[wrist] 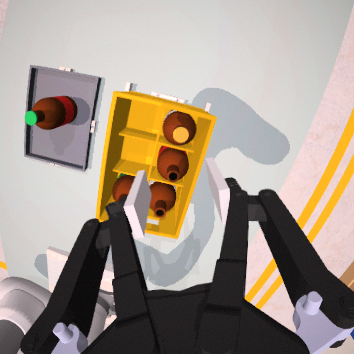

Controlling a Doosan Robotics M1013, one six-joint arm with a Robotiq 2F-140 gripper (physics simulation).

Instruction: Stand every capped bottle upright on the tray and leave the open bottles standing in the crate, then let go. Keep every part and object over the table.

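Frame: origin at the arm's base, x up, y ahead, z left, level; centimetres.
Seen in the pictures: gripper, fingertip midpoint: [177,177].
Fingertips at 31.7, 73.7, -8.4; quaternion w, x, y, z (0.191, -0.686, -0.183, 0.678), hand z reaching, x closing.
A point is followed by its place in that frame, as x, y, z.
A brown bottle with a green cap [54,112] {7.8, 69.8, 17.6} and red label stands on the grey tray [45,150] {-2.8, 55.5, 24.0} at the left. The yellow crate [111,135] {12.4, 70.1, 3.0} is at the middle. In its right column stand a bottle with a pale yellow cap [179,129] {13.0, 75.5, -8.8} at the back, an open bottle [172,164] {10.1, 67.6, -10.3} in the middle and another open bottle [162,197] {9.3, 59.1, -10.9} at the front. A fourth bottle [123,189] {9.1, 58.0, -1.9} is in the front left compartment; a finger hides its top. My gripper [177,177] {31.7, 73.7, -8.4} is open and empty, above the crate's front right part, its fingers apart in view of the open bottles.
The pale table [260,45] {-3.3, 100.8, -22.0} extends behind the crate, and its curved edge is at the right, with the floor and yellow lines [315,204] beyond. A white panel [60,262] {-1.0, 14.7, 14.6} and a rounded grey-white robot part [27,295] {15.1, 13.1, 19.5} show at the lower left.
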